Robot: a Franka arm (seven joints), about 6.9 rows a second.
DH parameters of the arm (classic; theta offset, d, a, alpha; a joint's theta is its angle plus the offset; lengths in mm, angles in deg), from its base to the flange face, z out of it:
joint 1: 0 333 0 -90
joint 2: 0 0 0 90
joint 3: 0 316 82.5 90
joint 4: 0 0 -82.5 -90
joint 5: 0 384 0 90
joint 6: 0 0 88 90
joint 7: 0 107 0 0
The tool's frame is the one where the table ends.
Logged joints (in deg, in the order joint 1, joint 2, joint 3, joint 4, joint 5, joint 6, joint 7), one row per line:
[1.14 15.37 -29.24 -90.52 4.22 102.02 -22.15]
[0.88 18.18 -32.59 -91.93 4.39 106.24 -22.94]
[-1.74 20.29 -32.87 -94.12 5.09 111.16 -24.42]
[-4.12 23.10 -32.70 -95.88 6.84 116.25 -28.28]
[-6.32 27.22 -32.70 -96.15 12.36 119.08 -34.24]
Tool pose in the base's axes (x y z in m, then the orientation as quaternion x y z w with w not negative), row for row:
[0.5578 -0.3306 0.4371 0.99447 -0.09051 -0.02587 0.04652]
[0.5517 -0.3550 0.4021 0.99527 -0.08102 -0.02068 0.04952]
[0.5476 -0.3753 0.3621 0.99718 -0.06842 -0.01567 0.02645]
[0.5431 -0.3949 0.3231 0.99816 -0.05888 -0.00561 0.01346]
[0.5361 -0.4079 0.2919 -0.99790 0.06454 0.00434 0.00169]
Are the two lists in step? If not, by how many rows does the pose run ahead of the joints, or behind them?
The pose runs 2 rows ahead of the joints: the pose in row i belongs to the joints in row i + 2.
